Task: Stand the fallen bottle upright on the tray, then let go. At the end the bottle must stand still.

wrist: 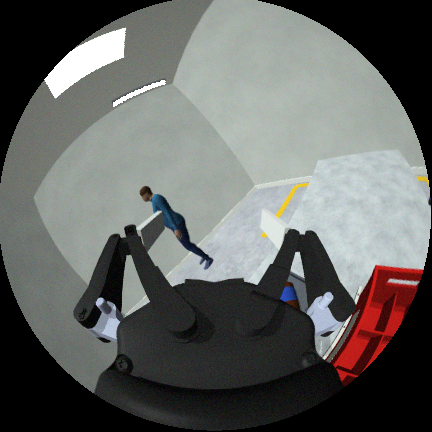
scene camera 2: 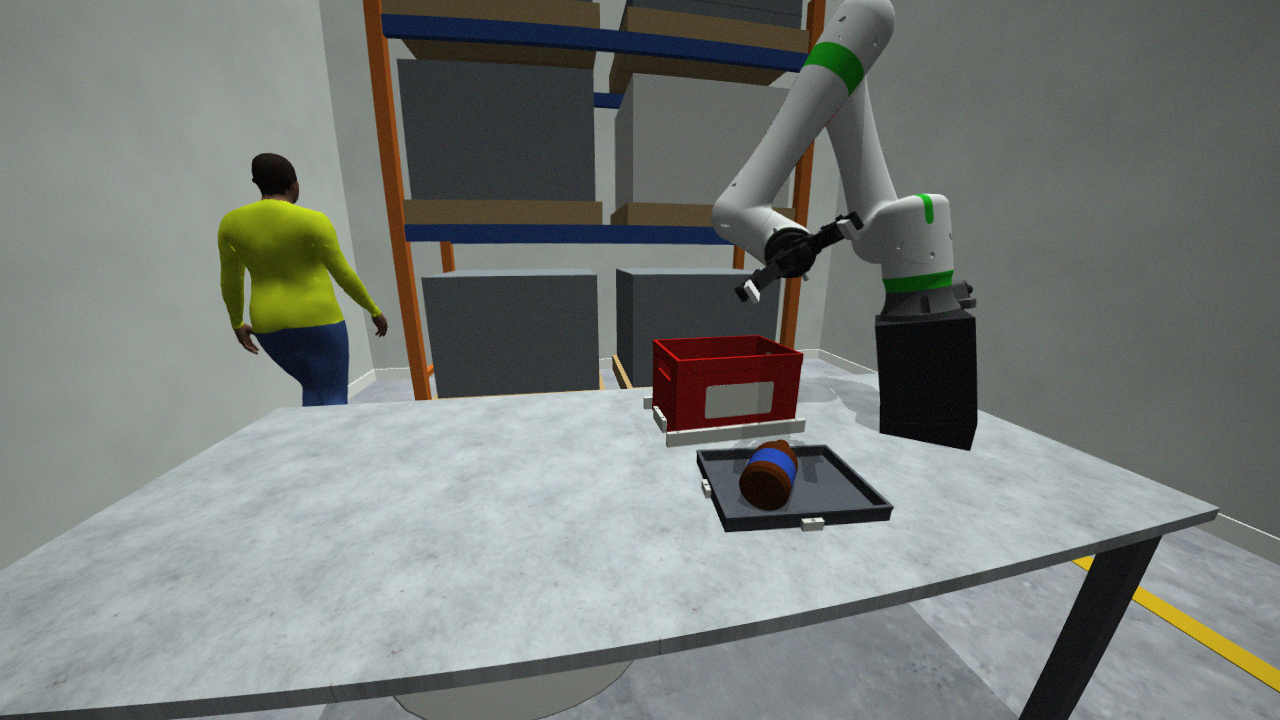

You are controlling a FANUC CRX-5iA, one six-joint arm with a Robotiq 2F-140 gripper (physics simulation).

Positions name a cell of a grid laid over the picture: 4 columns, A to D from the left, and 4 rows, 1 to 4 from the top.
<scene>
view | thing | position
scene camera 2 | gripper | C2
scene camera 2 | red crate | C3
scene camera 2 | dark tray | C3
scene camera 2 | brown bottle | C3
</scene>
